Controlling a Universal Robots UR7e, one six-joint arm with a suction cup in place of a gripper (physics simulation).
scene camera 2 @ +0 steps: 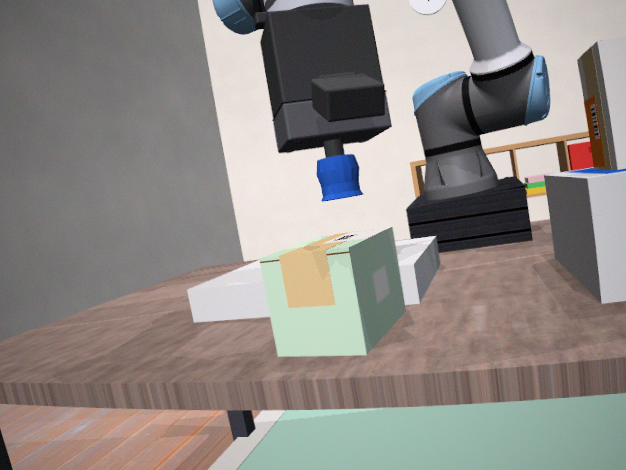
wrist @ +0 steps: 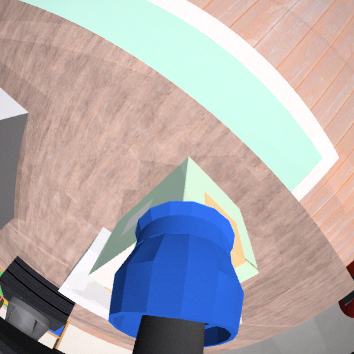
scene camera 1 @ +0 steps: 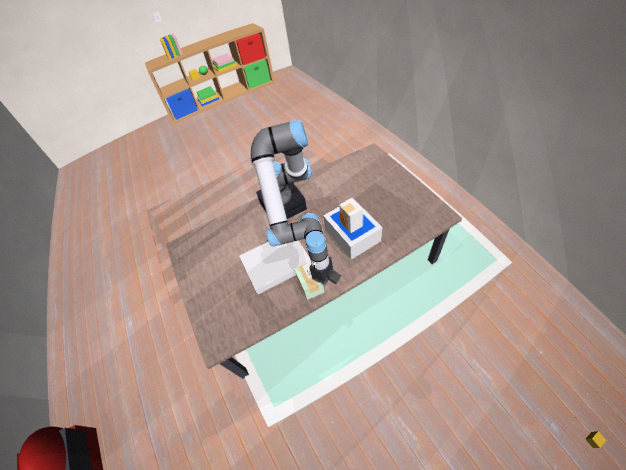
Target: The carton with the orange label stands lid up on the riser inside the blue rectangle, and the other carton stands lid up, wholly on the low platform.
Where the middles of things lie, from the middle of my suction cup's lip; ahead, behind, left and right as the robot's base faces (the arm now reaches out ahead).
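Labels:
The pale green carton (scene camera 2: pixel 336 295) is 10 cm below my suction cup, 9 cm behind it and 3 cm to the right of it. Then there's the low white platform (scene camera 2: pixel 240 294), and that's 32 cm behind my suction cup, 13 cm below it and 9 cm to the right of it. The white riser (scene camera 2: pixel 579 201) is 33 cm to the left of my suction cup, 18 cm behind it and 9 cm below it.

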